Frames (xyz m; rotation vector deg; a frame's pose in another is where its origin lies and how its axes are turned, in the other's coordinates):
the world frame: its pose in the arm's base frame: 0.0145 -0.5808 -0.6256 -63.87 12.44 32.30
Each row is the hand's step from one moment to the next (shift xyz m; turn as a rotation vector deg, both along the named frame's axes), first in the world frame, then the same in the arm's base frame.
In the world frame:
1: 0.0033 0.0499 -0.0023 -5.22 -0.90 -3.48
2: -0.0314 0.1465 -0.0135 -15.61 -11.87 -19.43
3: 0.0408 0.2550 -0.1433 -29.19 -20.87 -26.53
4: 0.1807 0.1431 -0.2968 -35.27 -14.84 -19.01
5: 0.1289 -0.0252 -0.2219 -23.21 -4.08 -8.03
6: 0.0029 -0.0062 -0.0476 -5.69 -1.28 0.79
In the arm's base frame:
1: -0.0234 0.0149 -0.0417 -3.53 -5.06 1.47
2: -0.1026 0.0247 -0.1073 -4.68 -26.10 7.67
3: -0.0850 -0.0336 -0.2808 -10.54 -39.64 17.58
4: 0.1090 -0.1617 -0.3212 -19.68 -32.94 18.79
5: 0.1463 -0.1650 -0.1336 -16.46 -15.87 9.86
6: 0.0110 -0.0435 -0.0172 -4.19 -1.52 3.84

